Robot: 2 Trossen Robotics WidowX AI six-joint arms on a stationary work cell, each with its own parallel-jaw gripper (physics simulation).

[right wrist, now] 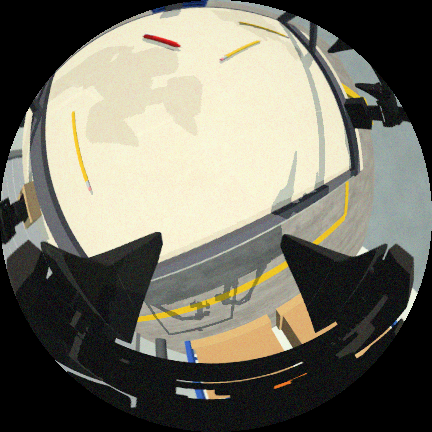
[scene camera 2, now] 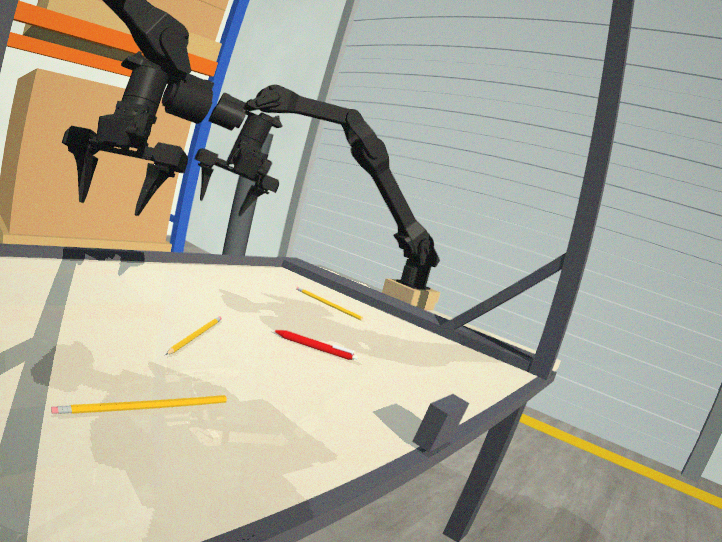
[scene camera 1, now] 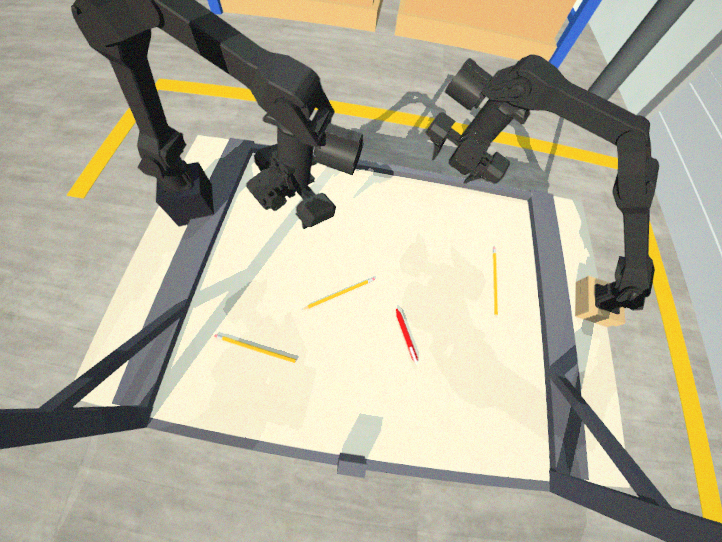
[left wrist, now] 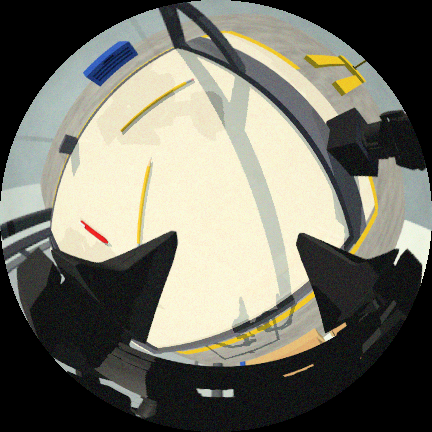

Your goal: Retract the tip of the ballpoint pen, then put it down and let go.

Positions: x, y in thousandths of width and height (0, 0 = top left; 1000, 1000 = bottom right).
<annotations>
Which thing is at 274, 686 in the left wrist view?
My left gripper.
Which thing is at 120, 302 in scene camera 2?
My left gripper.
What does my left gripper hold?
Nothing.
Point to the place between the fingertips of my right gripper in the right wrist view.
520, 557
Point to a small grey block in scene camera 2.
613, 772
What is my right gripper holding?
Nothing.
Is my right gripper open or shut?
Open.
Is my left gripper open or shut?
Open.
</annotations>
